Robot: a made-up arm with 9 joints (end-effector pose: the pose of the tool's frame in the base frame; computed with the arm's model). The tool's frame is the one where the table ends.
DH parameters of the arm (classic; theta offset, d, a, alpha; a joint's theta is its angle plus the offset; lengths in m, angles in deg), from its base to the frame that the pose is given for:
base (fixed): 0 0.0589 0 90
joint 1: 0 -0.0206 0.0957 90
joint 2: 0 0.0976 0.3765 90
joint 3: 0 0.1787 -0.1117 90
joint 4: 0 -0.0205 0.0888 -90
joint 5: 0 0.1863 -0.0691 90
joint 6: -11.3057 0 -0.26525 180
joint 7: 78.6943 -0.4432 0.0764 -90
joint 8: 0 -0.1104 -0.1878 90
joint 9: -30.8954 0 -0.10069 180
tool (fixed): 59.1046 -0.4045 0 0
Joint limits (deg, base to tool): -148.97..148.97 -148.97..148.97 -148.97..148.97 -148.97..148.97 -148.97..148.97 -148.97..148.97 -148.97..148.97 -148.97..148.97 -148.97..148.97
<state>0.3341 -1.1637 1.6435 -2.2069 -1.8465 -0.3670 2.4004 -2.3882 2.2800</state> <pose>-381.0 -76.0 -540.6 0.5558 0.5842 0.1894 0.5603</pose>
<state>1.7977 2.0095 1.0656 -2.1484 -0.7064 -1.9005 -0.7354 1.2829 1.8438</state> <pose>109.5 -394.7 297.9 0.1960 0.7552 -0.6213 0.0725</pose>
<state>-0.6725 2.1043 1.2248 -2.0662 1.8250 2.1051 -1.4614 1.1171 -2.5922</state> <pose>-291.0 -309.4 292.6 0.7369 -0.1786 0.5921 0.2728</pose>
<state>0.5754 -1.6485 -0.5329 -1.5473 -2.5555 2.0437 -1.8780 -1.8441 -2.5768</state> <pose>20.8 191.9 -820.5 0.3428 0.0549 0.4764 0.8078</pose>
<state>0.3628 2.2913 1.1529 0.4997 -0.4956 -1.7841 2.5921 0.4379 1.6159</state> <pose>443.6 -651.8 421.3 0.5475 0.3310 -0.3351 -0.6917</pose>
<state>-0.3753 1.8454 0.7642 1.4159 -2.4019 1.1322 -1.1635 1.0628 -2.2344</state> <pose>290.8 -29.3 30.1 0.0643 0.6870 -0.7114 -0.1332</pose>
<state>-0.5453 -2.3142 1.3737 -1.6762 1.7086 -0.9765 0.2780 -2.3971 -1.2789</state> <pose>199.7 845.2 -449.7 0.8625 -0.1700 -0.3187 0.3545</pose>
